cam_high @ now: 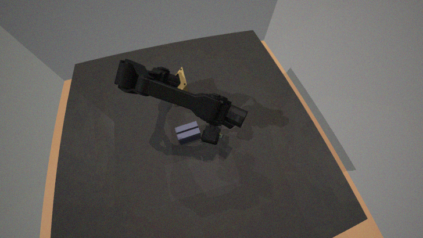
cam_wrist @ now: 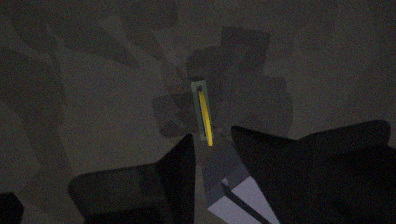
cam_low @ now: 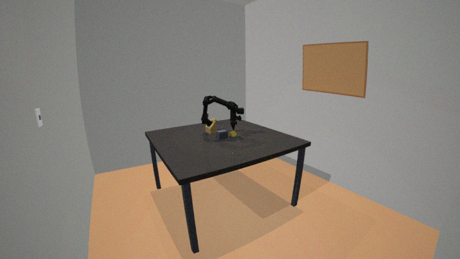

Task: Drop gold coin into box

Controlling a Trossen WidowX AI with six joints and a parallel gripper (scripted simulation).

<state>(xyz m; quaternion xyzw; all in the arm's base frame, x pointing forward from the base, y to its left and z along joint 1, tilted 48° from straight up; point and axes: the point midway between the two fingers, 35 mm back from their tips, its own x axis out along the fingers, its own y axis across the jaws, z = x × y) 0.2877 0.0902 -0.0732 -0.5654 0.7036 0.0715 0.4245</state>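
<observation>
Right now my gripper tip is 5 cm above the gold coin.
</observation>
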